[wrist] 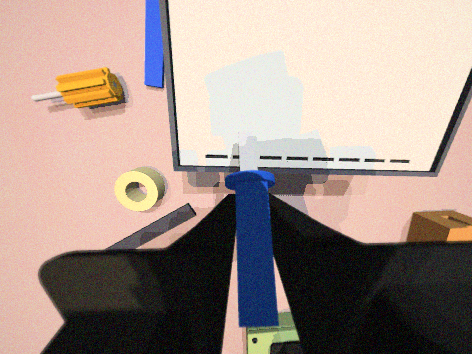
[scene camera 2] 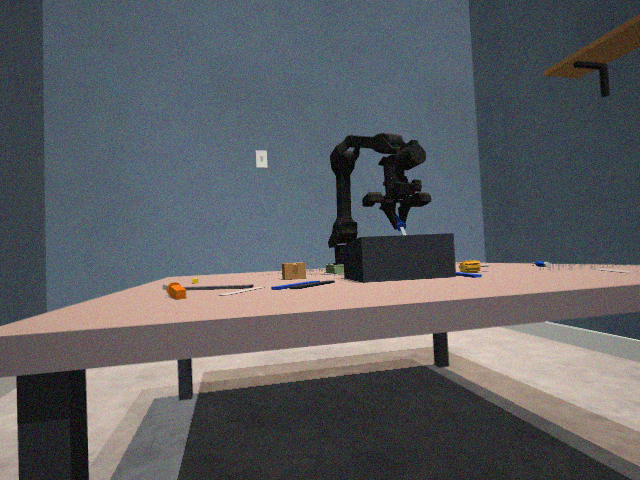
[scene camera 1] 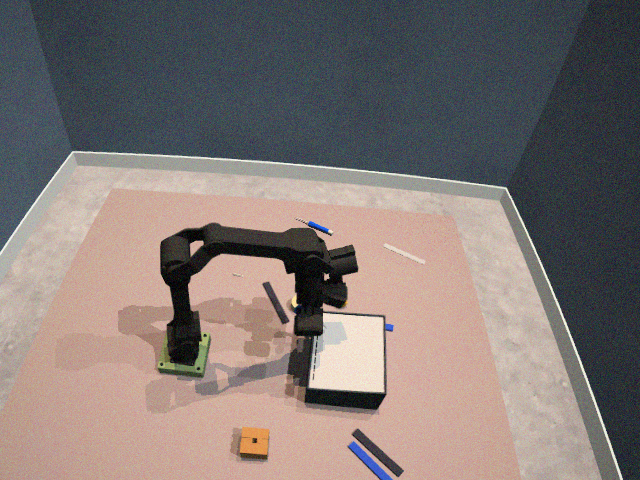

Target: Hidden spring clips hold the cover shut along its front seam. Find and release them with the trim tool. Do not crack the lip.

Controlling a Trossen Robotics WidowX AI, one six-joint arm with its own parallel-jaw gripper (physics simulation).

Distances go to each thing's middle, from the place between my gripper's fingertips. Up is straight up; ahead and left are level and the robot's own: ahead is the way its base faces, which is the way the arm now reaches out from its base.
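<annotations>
From my hand: cover (scene camera 1: 350, 353), 40 mm below, 100 mm ahead of it, 60 mm to the right of it; orange-brown block (scene camera 1: 254, 444), 100 mm below, 290 mm to the right of it, 100 mm behind; blue trim tool (wrist: 257, 301), 10 mm above.
</annotations>
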